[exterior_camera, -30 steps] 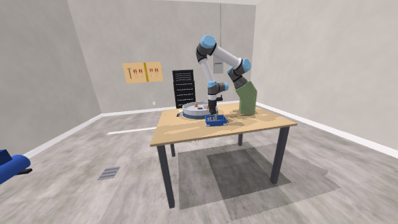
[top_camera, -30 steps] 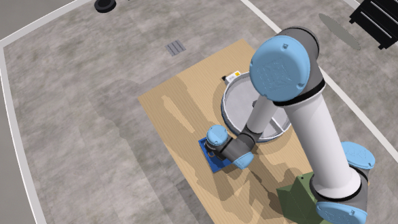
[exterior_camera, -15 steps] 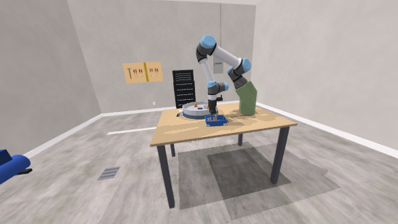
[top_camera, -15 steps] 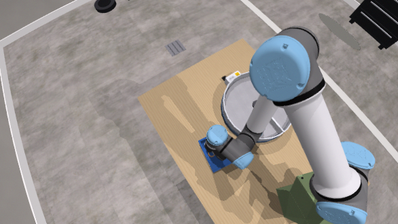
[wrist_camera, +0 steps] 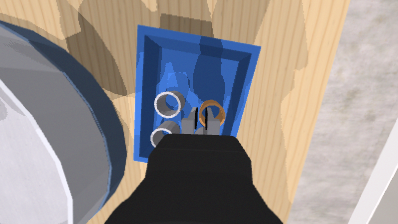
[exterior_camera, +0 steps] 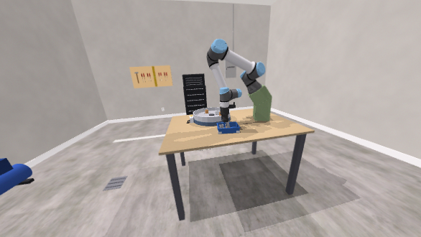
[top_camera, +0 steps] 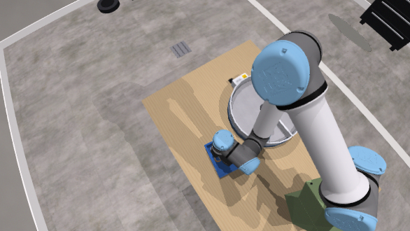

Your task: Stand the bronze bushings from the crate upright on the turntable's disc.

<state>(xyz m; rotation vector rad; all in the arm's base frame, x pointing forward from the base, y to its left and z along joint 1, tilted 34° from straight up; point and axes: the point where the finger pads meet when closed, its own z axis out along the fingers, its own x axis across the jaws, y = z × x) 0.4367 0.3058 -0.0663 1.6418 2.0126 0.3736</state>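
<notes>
Now: the blue crate 2 cm to the right of my hand and 3 cm below it. The rest, counted from my hand: grey turntable disc (13 cm ahead, 35 cm to the right).
</notes>
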